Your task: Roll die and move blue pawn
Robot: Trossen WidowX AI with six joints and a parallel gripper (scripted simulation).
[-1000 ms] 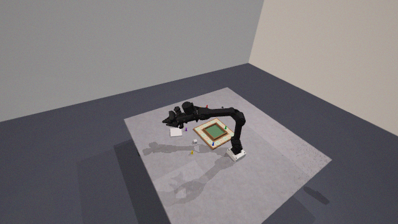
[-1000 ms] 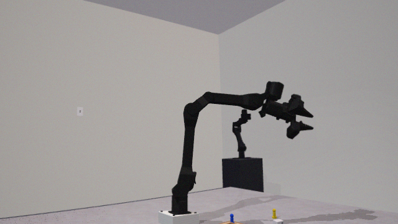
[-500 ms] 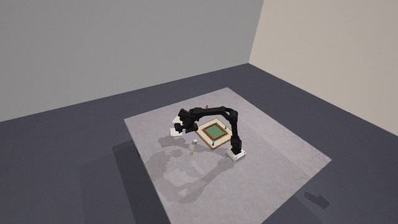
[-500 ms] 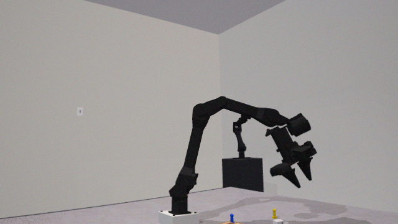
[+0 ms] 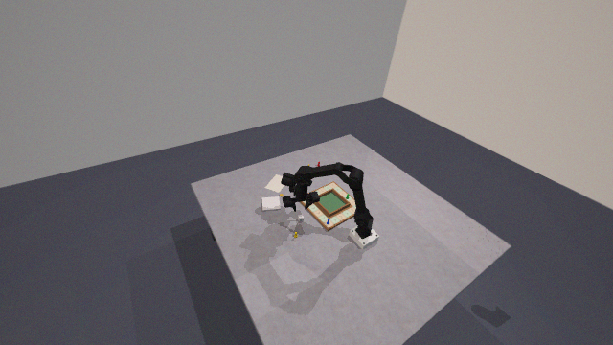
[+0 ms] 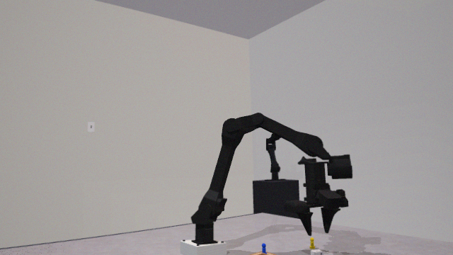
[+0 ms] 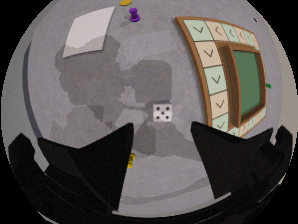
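My gripper tip is now 60 mm above the white die. Also, from my gripper tip: green tray 30 mm ahead, 220 mm to the right, 70 mm below; then purple pawn 160 mm ahead, 10 mm to the left, 60 mm below; then blue pawn 100 mm behind, 120 mm to the right, 50 mm below.
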